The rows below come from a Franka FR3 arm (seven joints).
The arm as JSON. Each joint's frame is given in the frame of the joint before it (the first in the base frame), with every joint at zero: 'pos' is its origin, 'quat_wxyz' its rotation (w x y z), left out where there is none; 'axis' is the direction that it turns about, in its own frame. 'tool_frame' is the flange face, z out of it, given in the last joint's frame.
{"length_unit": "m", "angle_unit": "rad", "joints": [
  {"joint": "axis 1", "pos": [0.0, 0.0, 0.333], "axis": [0.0, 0.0, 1.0]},
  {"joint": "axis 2", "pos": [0.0, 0.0, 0.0], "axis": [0.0, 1.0, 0.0]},
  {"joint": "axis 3", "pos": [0.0, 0.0, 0.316], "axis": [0.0, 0.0, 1.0]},
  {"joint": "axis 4", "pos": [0.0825, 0.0, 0.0], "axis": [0.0, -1.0, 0.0]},
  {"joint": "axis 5", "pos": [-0.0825, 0.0, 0.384], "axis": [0.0, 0.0, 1.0]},
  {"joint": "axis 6", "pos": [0.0, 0.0, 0.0], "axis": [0.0, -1.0, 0.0]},
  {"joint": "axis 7", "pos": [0.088, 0.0, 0.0], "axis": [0.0, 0.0, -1.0]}
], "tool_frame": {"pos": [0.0, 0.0, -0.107], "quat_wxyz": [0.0, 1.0, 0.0, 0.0]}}
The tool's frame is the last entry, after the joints.
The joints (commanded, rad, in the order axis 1, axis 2, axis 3, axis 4, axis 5, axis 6, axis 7), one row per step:
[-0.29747 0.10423 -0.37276 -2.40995 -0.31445 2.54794 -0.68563]
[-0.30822 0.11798 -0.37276 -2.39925 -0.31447 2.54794 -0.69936]
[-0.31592 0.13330 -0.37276 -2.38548 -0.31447 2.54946 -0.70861]
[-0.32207 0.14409 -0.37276 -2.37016 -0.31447 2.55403 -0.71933]
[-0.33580 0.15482 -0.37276 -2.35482 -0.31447 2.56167 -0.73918]
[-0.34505 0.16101 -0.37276 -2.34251 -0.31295 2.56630 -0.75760]
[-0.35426 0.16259 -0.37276 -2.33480 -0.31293 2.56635 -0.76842]
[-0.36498 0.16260 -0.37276 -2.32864 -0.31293 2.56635 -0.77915]
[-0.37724 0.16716 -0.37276 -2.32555 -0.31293 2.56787 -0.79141]
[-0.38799 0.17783 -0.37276 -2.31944 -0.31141 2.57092 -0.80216]
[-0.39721 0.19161 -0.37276 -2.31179 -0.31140 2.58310 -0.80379]
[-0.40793 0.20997 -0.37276 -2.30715 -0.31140 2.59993 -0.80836]
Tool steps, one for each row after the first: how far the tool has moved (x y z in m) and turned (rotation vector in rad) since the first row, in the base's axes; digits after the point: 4 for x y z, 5 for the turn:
[-0.0010 -0.0063 -0.0023 -0.00142 0.00759 0.00309]
[-0.0001 -0.0120 -0.0041 -0.00517 0.01206 0.00536]
[0.0023 -0.0177 -0.0029 -0.01245 0.00874 0.01141]
[0.0024 -0.0264 -0.0014 -0.02038 0.00483 0.01955]
[0.0030 -0.0327 0.0008 -0.02624 0.00081 0.02872]
[0.0019 -0.0380 0.0031 -0.03000 -0.00099 0.03042]
[-0.0001 -0.0436 0.0055 -0.03335 -0.00298 0.03043]
[-0.0037 -0.0490 0.0046 -0.03351 0.00061 0.03066]
[-0.0061 -0.0544 0.0020 -0.03356 0.00534 0.03033]
[-0.0068 -0.0597 -0.0007 -0.03916 0.00276 0.02617]
[-0.0089 -0.0650 -0.0065 -0.04280 0.00334 0.02446]

